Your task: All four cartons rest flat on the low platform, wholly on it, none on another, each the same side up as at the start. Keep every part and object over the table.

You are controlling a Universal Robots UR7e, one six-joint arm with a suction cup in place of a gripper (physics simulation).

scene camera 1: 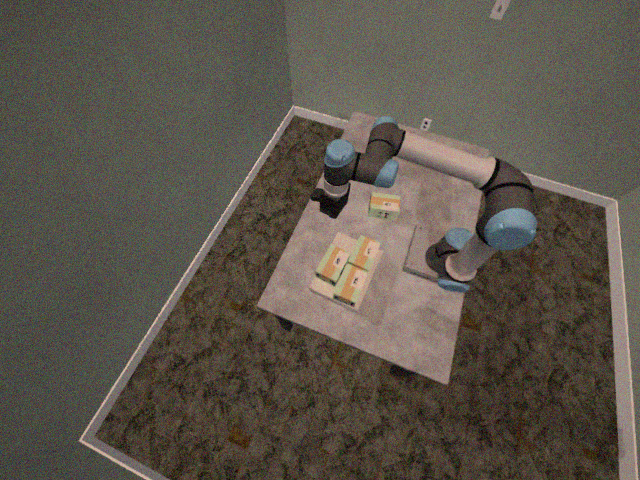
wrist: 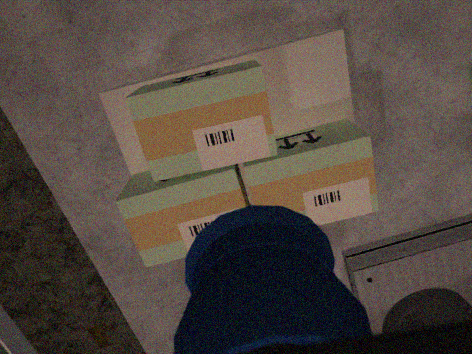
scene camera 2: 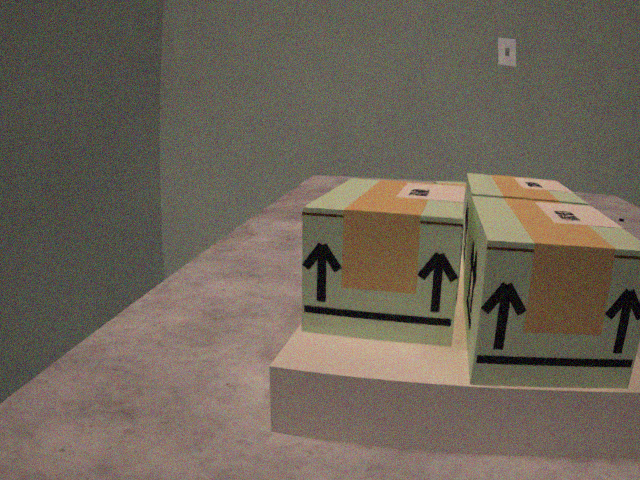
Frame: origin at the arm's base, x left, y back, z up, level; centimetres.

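Seen in the pictures: hand, tool point: (wrist: pixel 260 272); arm's base, link origin: (wrist: pixel 425 323).
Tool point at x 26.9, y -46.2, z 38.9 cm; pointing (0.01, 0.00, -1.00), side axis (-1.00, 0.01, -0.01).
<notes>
Offsets run from my tool point to a thing's top centre. Level surfaces: height alone.
Three green cartons with orange tape rest flat on the low pale platform {dx +0.2, dy +10.3, dz -40.1 cm} (scene camera 1: pixel 341 239) (scene camera 2: pixel 392 408) (wrist: pixel 320 67). The left carton {dx +3.8, dy +4.2, dz -31.6 cm} (scene camera 1: pixel 332 264) (scene camera 2: pixel 382 258) (wrist: pixel 205 130) stands beside two in line, the near one {dx +8.0, dy +15.6, dz -31.6 cm} (scene camera 1: pixel 351 285) (scene camera 2: pixel 553 294) (wrist: pixel 160 217) and the far one {dx -7.8, dy +13.9, dz -31.6 cm} (scene camera 1: pixel 364 254) (scene camera 2: pixel 532 187) (wrist: pixel 280 186). Arrows on their sides point up in scene camera 2. The fourth carton {dx -40.9, dy +9.9, dz -36.4 cm} (scene camera 1: pixel 384 206) lies flat on the table behind the platform, label upward. My suction gripper (scene camera 1: pixel 331 211) (wrist: pixel 260 245) hangs above the table to its left, holding nothing. The gripper does not show in scene camera 2.
The back left corner of the platform is bare. The arm's base plate (scene camera 1: pixel 416 255) (wrist: pixel 410 260) stands right of the platform. The arm's links reach over the table {dz -44.9 cm} (scene camera 1: pixel 413 330) (scene camera 2: pixel 155 413) (wrist: pixel 70 130) behind the fourth carton. The table's edge runs beyond the platform's front end.
</notes>
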